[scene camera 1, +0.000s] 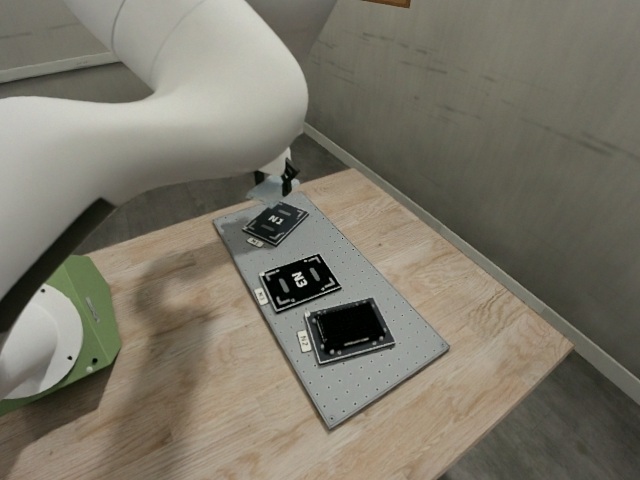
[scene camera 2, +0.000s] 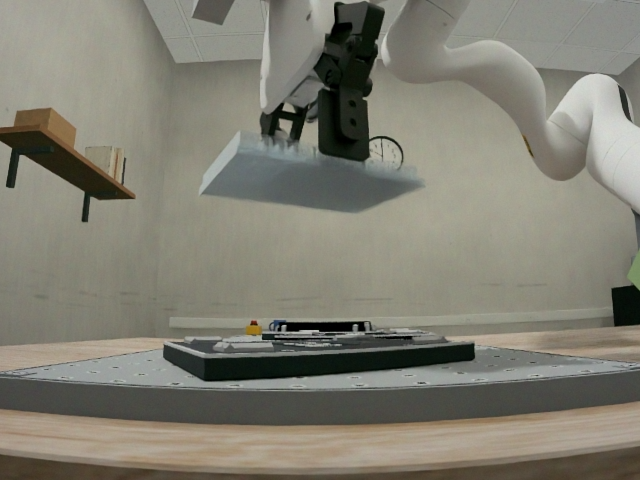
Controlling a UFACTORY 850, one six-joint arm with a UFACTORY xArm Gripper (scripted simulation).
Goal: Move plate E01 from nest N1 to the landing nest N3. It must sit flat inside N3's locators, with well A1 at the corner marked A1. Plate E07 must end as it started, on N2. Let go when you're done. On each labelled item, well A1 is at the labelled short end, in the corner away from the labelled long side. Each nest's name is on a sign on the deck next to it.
In view: the gripper (scene camera 1: 273, 188) and a nest N1 (scene camera 1: 291, 221).
